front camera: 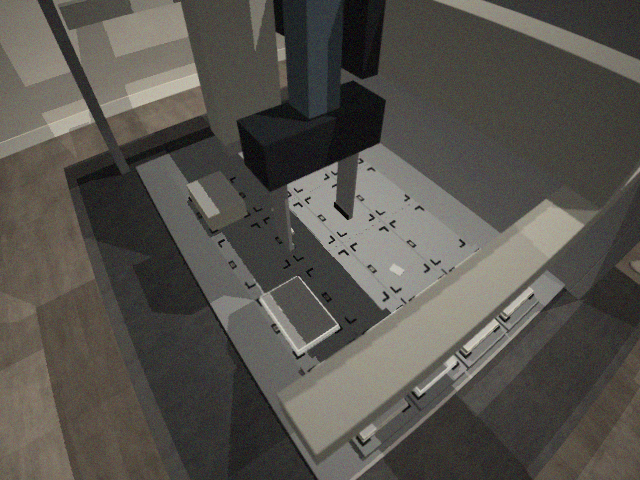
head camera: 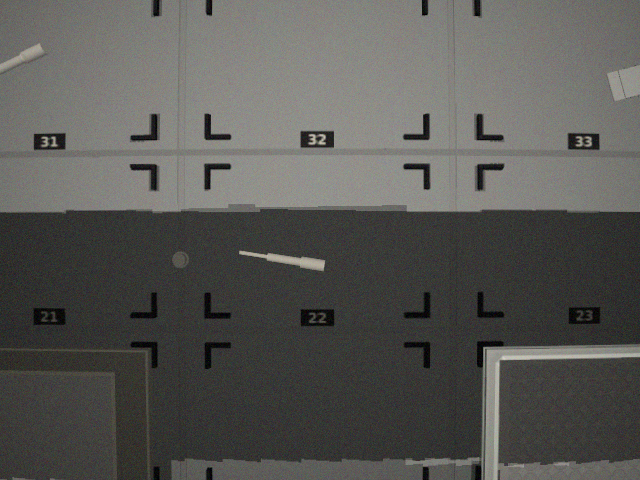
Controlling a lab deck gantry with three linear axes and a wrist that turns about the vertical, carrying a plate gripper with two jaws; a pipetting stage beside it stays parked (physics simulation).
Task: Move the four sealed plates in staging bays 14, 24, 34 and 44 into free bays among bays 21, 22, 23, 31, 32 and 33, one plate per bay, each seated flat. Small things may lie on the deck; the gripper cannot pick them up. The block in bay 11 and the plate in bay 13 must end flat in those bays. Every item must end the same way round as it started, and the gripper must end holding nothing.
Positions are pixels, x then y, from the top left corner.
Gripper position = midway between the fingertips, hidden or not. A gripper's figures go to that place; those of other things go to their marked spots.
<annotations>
My gripper (front camera: 315, 226) is 54 cm from the lens. A block (front camera: 218, 202) is 77 cm from the lens.
</annotations>
